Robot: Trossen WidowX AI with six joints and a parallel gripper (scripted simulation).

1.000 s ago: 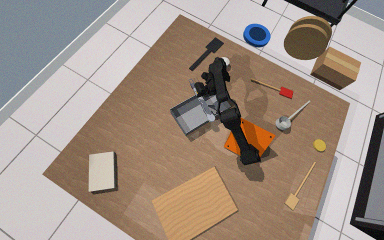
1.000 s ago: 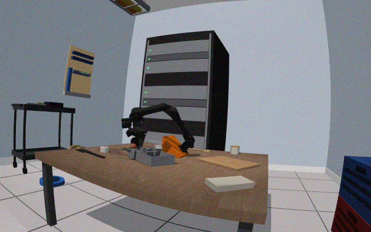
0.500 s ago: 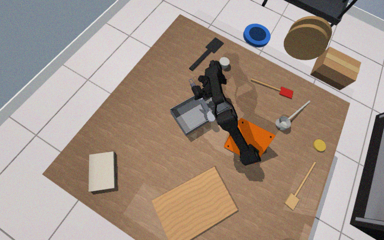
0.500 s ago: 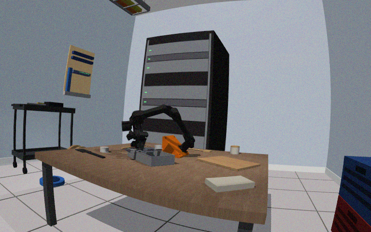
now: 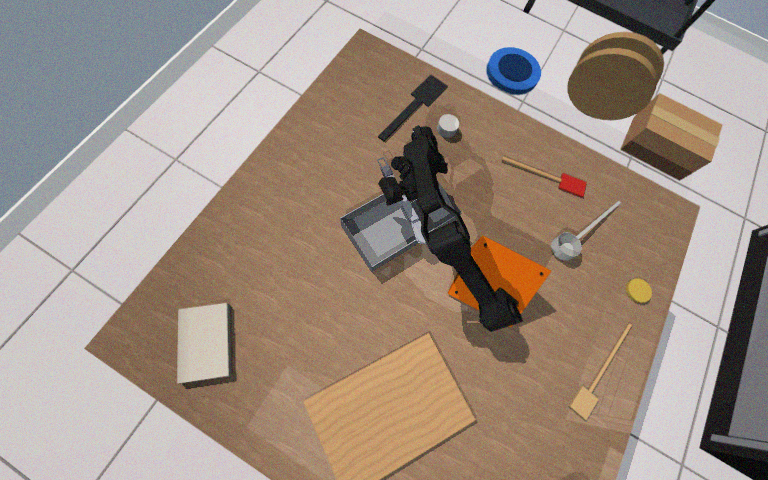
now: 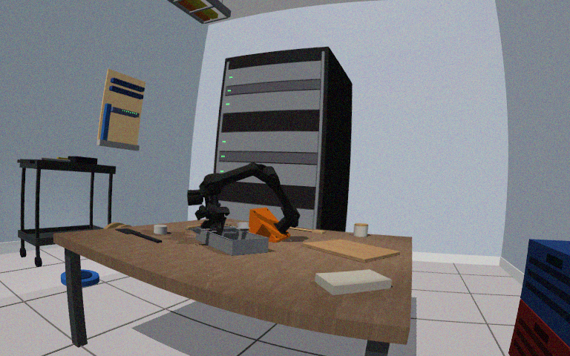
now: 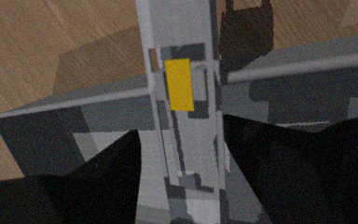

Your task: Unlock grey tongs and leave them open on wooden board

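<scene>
My gripper tip is 20 mm short of the yellow lock piece, 30 mm to the left of it and 30 mm below it. Also, from my gripper tip: black spatula: 170 mm ahead, 350 mm to the right, 30 mm below; grey roasting tin: 50 mm behind, 20 mm to the left; red spatula: 330 mm behind, 410 mm to the right, 30 mm below.
</scene>
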